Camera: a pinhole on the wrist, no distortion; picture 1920 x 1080 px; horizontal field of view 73.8 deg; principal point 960.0 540.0 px. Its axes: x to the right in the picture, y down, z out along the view. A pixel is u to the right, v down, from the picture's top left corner.
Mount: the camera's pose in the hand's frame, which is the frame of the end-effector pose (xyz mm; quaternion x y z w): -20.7 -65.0 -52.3 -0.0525 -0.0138 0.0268 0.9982
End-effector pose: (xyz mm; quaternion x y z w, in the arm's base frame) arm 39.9 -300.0 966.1 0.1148 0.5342 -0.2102 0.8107
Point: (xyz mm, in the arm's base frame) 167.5 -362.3 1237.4
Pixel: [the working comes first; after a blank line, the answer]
In the camera's frame: -159.6 36.2 301.1

282 694
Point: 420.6 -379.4 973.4
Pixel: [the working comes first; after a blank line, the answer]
In the camera's frame: 180.1 119.2 409.8

1522 912
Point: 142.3 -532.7 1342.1
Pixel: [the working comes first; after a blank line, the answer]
In the camera's frame: -233.5 -135.3 376.8

168 81
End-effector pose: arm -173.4 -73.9 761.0 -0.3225 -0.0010 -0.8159 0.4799
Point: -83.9 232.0 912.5
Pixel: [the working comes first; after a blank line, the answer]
In the camera's frame: -164.6 -100.4 309.8

281 126
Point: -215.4 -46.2 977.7
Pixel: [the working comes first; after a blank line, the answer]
In the camera's frame: 129.4 -78.1 200.2

1787 41
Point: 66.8 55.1 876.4
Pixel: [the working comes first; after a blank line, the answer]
In the camera's frame: -83.0 119.5 326.6

635 1008
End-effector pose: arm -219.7 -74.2 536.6 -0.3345 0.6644 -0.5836 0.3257
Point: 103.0 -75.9 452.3
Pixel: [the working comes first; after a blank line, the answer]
In the camera's frame: -140.9 100.5 344.0

436 913
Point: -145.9 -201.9 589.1
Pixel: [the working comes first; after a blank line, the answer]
In the camera's frame: 86.2 -27.1 174.7

1591 341
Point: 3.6 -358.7 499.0
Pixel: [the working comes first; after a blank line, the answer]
In the camera's frame: 143.9 11.6 398.8

1421 577
